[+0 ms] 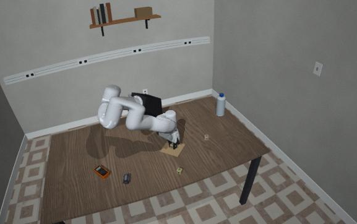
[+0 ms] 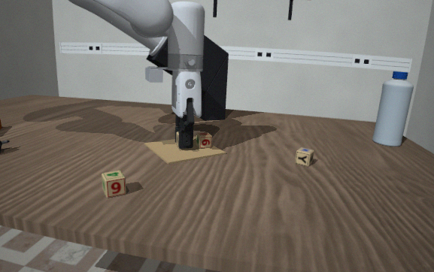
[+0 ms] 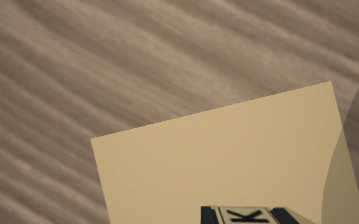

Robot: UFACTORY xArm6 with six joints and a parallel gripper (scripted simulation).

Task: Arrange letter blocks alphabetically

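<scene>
Now: the tan mat 30 mm below my hand. From my hand the other things lie so: white bottle (50 mm behind, 590 mm to the left, 70 mm above); orange meter (120 mm behind, 520 mm to the right, 20 mm below); grey device (30 mm ahead, 410 mm to the right, 10 mm below).
</scene>
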